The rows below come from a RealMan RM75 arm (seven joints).
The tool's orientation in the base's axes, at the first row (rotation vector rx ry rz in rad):
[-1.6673 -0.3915 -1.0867]
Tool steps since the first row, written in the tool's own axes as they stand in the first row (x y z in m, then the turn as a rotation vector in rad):
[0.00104 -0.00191 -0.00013 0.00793 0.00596 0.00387]
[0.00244 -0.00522 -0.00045 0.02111 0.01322 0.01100]
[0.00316 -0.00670 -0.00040 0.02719 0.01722 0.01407]
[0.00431 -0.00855 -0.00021 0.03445 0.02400 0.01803]
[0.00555 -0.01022 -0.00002 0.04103 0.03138 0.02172]
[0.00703 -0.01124 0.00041 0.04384 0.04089 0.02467]
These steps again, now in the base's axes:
[-0.00086 0.00036 0.00197 0.01024 -0.00088 0.00279]
[-0.00261 0.00101 0.00506 0.02570 -0.00070 0.00897]
[-0.00326 0.00145 0.00651 0.03319 -0.00106 0.01145]
[-0.00387 0.00205 0.00852 0.04369 -0.00201 0.01322]
[-0.00430 0.00255 0.01050 0.05414 -0.00326 0.01409]
[-0.00404 0.00295 0.01228 0.06374 -0.00504 0.01068]

